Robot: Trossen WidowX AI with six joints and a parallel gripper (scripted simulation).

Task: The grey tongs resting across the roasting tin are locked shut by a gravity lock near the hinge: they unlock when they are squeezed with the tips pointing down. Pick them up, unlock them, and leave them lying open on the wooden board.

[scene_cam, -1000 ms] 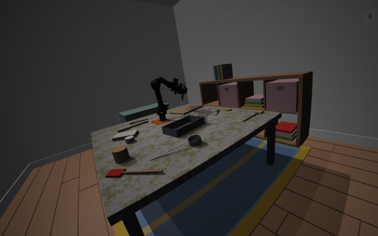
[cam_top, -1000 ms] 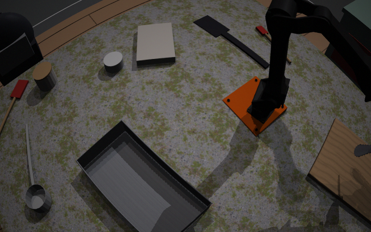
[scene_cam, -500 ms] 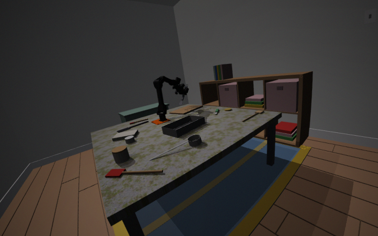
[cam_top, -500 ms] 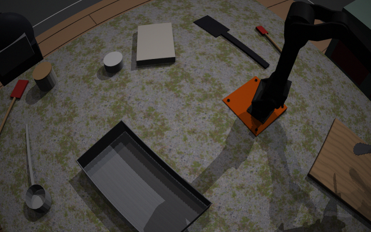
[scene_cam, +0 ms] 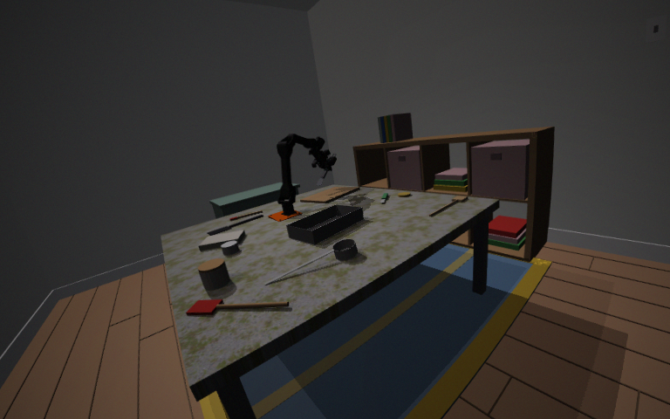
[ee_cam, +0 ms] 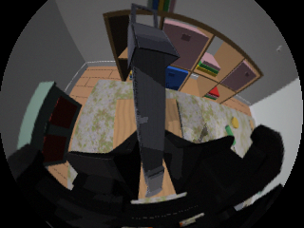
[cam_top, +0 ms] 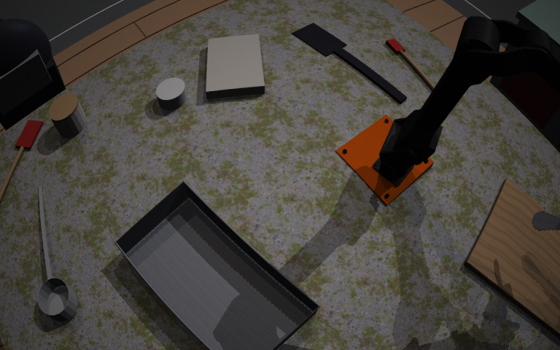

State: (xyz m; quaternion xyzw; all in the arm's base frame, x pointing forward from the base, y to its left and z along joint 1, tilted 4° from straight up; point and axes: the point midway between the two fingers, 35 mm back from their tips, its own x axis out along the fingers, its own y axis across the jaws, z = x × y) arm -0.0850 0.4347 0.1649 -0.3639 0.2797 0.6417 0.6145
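The wooden board lies 10 mm ahead of my gripper tip, 40 mm to the right of it and 160 mm below it. Also, from my gripper tip: roasting tin 460 mm ahead, 530 mm to the right, 140 mm below; then black spatula 110 mm behind, 710 mm to the right, 160 mm below; then pale block 100 mm ahead, 860 mm to the right, 150 mm below.
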